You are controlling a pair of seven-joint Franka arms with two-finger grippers.
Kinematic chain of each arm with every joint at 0, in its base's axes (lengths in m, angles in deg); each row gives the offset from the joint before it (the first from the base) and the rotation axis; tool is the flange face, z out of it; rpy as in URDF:
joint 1: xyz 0 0 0.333 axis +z
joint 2: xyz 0 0 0 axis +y
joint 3: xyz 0 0 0.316 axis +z
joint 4: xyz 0.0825 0 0 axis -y
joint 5: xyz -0.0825 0 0.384 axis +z
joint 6: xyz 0 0 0 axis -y
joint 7: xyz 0.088 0 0 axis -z
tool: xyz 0 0 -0.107 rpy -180 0 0
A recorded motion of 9 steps. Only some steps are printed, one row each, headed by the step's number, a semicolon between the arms.
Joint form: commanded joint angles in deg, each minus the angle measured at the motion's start. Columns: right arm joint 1, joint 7, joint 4, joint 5, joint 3, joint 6, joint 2; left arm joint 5, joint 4, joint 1, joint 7, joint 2, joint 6, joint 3.
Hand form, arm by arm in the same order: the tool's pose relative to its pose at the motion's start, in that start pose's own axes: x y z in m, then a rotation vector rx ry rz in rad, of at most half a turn. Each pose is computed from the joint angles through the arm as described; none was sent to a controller.
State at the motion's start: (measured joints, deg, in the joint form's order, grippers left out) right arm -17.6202 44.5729 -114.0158 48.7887 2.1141 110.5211 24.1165; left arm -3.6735 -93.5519 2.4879 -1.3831 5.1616 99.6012 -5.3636
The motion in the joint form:
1: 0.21 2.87 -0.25 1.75 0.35 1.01 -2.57; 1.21 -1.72 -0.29 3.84 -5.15 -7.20 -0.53
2: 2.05 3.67 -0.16 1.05 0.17 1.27 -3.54; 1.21 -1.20 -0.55 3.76 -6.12 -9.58 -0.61
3: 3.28 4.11 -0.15 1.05 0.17 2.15 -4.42; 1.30 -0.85 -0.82 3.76 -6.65 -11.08 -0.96
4: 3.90 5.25 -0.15 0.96 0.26 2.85 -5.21; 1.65 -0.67 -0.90 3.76 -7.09 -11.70 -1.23
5: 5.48 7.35 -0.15 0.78 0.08 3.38 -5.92; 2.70 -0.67 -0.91 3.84 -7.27 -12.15 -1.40
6: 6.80 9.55 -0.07 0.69 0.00 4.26 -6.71; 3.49 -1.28 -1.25 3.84 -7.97 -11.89 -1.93
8: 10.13 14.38 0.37 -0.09 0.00 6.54 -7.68; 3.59 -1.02 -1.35 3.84 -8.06 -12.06 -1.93
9: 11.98 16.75 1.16 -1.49 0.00 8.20 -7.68; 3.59 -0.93 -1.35 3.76 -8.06 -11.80 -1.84
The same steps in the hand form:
1: -0.0213 -0.0055 -0.0141 0.0517 0.0014 0.0254; -0.0372 0.0093 -0.0260 0.0287 -0.0673 0.0869
2: -0.0387 -0.0095 -0.0093 0.0374 0.0191 0.0027; -0.0458 0.0134 -0.0360 0.0306 -0.0833 0.0922
3: -0.0523 -0.0132 -0.0076 0.0432 0.0332 -0.0151; -0.0512 0.0196 -0.0414 0.0337 -0.0948 0.1035
4: -0.0621 -0.0155 -0.0089 0.0520 0.0446 -0.0140; -0.0544 0.0227 -0.0459 0.0409 -0.0951 0.1100
5: -0.0760 -0.0182 -0.0039 0.0484 0.0554 -0.0040; -0.0562 0.0224 -0.0470 0.0599 -0.0998 0.1146
6: -0.0897 -0.0213 -0.0018 0.0553 0.0682 0.0080; -0.0600 0.0293 -0.0484 0.0759 -0.0941 0.1300
8: -0.1191 -0.0287 0.0108 0.0599 0.1021 0.0282; -0.0606 0.0303 -0.0510 0.0778 -0.0910 0.1319
9: -0.1335 -0.0349 0.0179 0.0626 0.1357 0.0258; -0.0600 0.0295 -0.0522 0.0776 -0.0848 0.1291

